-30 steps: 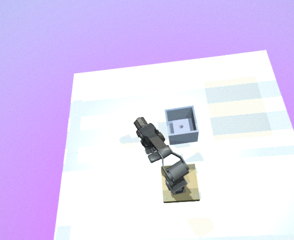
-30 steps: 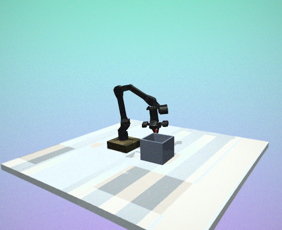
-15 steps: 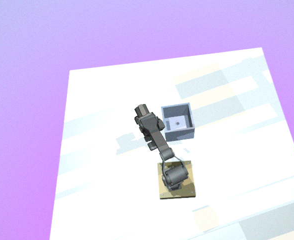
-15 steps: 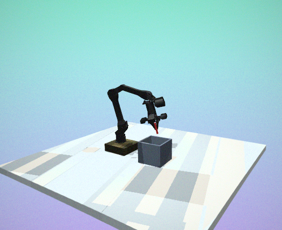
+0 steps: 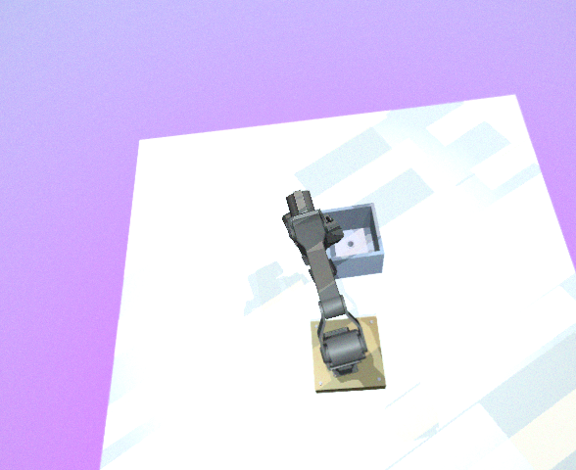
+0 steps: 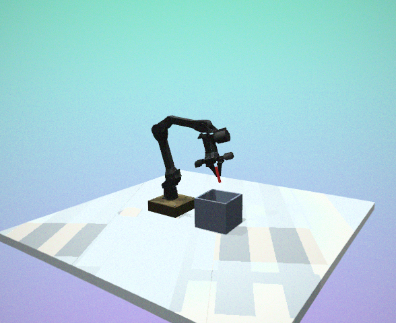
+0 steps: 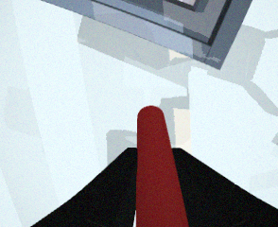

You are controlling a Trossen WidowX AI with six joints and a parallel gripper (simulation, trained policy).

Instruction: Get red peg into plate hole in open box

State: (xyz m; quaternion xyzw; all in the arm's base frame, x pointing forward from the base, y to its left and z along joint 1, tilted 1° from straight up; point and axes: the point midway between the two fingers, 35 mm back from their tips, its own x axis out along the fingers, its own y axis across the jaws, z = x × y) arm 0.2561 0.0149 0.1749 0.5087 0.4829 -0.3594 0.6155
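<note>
Right now the pale plate is 140 mm below my gripper tip, 120 mm to the right of it and 50 mm ahead of it. The rest, counted from my gripper tip: red peg (10 mm above).
</note>
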